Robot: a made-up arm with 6 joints.
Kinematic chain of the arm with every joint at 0, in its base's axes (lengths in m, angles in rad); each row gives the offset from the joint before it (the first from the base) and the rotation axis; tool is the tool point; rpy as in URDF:
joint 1: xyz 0 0 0.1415 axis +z
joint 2: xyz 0 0 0 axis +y
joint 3: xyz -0.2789 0 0.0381 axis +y
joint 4: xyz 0.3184 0 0.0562 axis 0.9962 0 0.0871
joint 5: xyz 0 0 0 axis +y
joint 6: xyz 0.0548 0 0.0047 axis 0.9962 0 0.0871
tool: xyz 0 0 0 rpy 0 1.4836 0
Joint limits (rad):
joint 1: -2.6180..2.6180
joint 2: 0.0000..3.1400
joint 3: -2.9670..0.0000
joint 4: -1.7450..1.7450
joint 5: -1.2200..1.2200
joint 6: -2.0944..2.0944
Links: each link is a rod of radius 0.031 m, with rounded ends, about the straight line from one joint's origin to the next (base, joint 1, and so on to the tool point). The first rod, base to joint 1, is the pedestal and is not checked.
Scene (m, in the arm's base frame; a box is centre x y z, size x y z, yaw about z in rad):
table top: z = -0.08
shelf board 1: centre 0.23 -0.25 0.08 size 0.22 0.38 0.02 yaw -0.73
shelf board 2: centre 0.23 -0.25 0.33 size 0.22 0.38 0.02 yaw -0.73
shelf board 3: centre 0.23 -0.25 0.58 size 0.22 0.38 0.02 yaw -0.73
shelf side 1: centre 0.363 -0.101 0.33 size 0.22 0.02 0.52 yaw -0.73
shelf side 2: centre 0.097 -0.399 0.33 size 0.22 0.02 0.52 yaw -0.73
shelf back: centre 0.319 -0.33 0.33 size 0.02 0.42 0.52 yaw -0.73
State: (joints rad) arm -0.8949 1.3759 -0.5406 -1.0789 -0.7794 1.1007
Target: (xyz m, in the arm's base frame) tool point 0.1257 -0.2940 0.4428
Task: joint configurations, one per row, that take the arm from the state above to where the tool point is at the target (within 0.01 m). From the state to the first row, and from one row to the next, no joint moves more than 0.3 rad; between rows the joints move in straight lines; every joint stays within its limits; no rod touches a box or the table.
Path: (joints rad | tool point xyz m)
1: -0.9835 1.1022 -0.3631 -1.0771 -0.8625 1.1007 | 0.1534 -0.1642 0.2286
2: -1.0721 0.8285 -0.1857 -1.0752 -0.9456 1.1007 | 0.1141 -0.1276 0.2279
3: -1.1607 0.5548 -0.0082 -1.0734 -1.0287 1.1007 | 0.0857 -0.0933 0.2108
4: -1.3639 0.6116 -0.2552 -1.0419 -0.9144 1.1007 | 0.0675 -0.1389 0.2866
5: -1.5671 0.6684 -0.5021 -1.0104 -0.8000 1.1007 | 0.0340 -0.1678 0.3648
6: -1.7703 0.7252 -0.7491 -0.9788 -0.6856 1.1007 | -0.0062 -0.1760 0.4428
7: -1.5172 0.9961 -0.9311 -0.9916 -0.7105 1.1007 | 0.0429 -0.2411 0.4522
8: -1.2641 1.2669 -1.1132 -1.0044 -0.7354 1.1007 | 0.1257 -0.2940 0.4428

